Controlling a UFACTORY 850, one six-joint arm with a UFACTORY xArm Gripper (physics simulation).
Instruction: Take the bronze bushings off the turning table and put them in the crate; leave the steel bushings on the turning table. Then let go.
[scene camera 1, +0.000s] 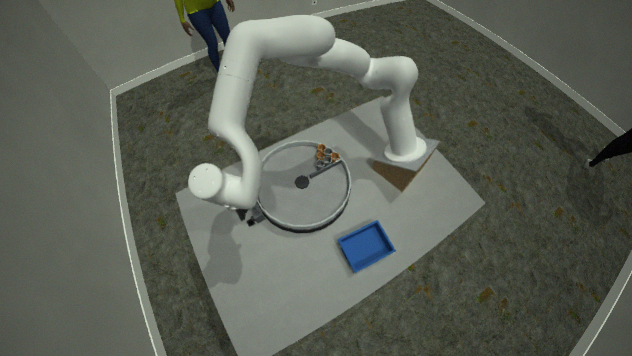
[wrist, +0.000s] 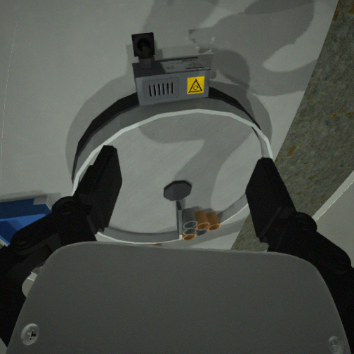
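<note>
The turning table (scene camera 1: 300, 207) (wrist: 145, 170) is a round, rimmed disc. Three bronze bushings (scene camera 1: 321, 148) (wrist: 213, 221) and three steel bushings (scene camera 1: 320, 163) (wrist: 189, 219) stand bunched together on it, beside the bar near its rim. The blue crate (scene camera 1: 366, 245) has a bare floor in the scene view; part of it (wrist: 21, 208) shows at the left in the wrist view. My gripper (wrist: 185, 168) is open and empty, high above the turning table in the wrist view. In the scene view the arm hides most of it.
A grey bar (scene camera 1: 325, 169) (wrist: 179, 220) runs from the dark hub (scene camera 1: 301, 182) (wrist: 177, 190) towards the rim. A drive box with a yellow label (wrist: 172, 82) sits outside the rim. The arm's base stands on a wedge (scene camera 1: 398, 175). A person (scene camera 1: 210, 25) stands behind the work surface.
</note>
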